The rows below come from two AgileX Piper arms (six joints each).
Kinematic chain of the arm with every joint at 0, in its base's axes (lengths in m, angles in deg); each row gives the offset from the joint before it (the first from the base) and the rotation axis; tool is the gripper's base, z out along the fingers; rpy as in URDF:
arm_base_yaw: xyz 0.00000 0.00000 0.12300 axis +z
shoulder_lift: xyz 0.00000 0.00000 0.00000 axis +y
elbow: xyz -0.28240 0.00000 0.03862 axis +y
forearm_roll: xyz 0.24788 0.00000 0.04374 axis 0.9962 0 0.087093
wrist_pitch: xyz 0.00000 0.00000 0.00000 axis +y
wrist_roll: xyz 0.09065 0.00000 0.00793 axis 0.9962 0 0.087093
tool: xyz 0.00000 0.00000 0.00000 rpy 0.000 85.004 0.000
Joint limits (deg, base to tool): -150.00..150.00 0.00..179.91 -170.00..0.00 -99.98..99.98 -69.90..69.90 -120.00..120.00
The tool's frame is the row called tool.
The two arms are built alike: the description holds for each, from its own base.
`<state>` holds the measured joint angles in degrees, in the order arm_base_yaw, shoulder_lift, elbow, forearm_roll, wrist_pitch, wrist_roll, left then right.
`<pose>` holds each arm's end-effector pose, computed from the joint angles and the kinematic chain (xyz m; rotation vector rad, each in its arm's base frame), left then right.
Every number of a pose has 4 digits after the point. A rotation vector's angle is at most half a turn.
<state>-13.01 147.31 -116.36 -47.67 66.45 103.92 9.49 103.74 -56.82 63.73 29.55 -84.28</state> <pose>0.4750 -0.1730 0.0866 1.8832 1.6966 -0.7388 0.3400 0.0976 0.1693 -0.8738 2.3068 0.4752</pose>
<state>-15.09 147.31 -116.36 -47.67 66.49 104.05 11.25 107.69 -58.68 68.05 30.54 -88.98</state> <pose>0.4683 -0.1902 0.0866 1.9205 1.6638 -0.7528 0.3472 0.1128 0.1550 -0.9231 2.2881 0.5296</pose>
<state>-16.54 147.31 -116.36 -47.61 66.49 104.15 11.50 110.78 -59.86 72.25 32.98 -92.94</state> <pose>0.4633 -0.2019 0.0866 1.9472 1.6405 -0.7612 0.3520 0.1197 0.1431 -0.9373 2.2764 0.6039</pose>
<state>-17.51 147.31 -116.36 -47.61 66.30 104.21 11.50 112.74 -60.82 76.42 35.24 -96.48</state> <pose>0.4601 -0.2097 0.0865 1.9625 1.6256 -0.7635 0.3562 0.1245 0.1377 -0.9331 2.2494 0.6671</pose>
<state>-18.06 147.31 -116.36 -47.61 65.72 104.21 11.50 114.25 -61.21 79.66 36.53 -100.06</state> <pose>0.4590 -0.2141 0.0864 1.9665 1.6195 -0.7556 0.3587 0.1273 0.1320 -0.9390 2.2241 0.6996</pose>
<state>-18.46 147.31 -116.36 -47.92 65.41 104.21 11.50 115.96 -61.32 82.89 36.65 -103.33</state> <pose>0.4580 -0.2176 0.0866 1.9648 1.6144 -0.7560 0.3613 0.1285 0.1232 -0.9293 2.2154 0.7102</pose>
